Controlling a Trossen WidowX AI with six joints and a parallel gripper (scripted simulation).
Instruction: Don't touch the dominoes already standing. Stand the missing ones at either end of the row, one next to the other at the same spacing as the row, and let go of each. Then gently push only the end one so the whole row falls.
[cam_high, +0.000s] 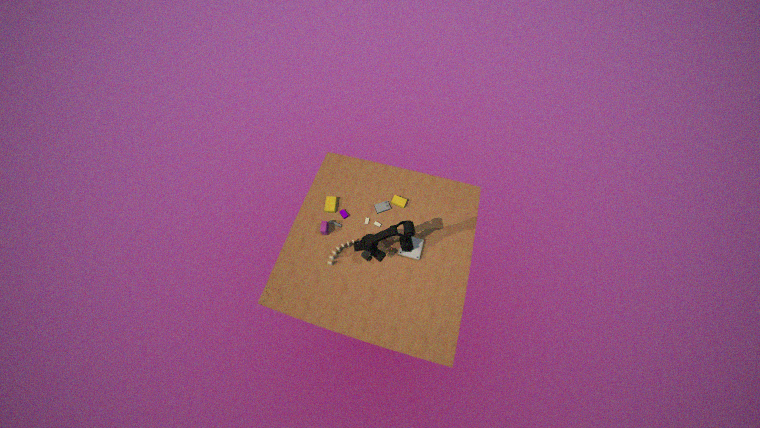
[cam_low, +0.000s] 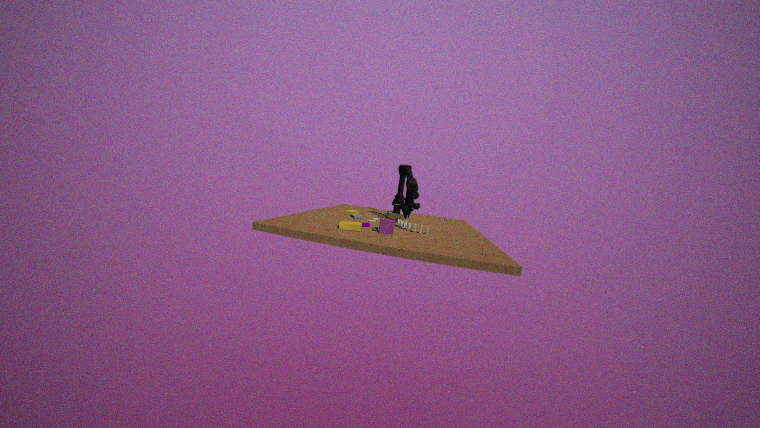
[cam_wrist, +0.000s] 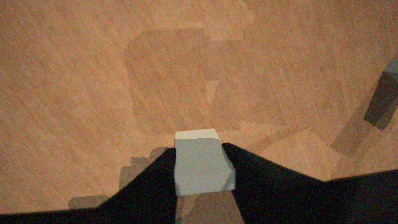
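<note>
Now: gripper tip 300 mm short of the small grey bar, 190 mm to the left of it and 30 mm above it. Round my gripper tip: purple block: 370 mm ahead, 140 mm to the right.
</note>
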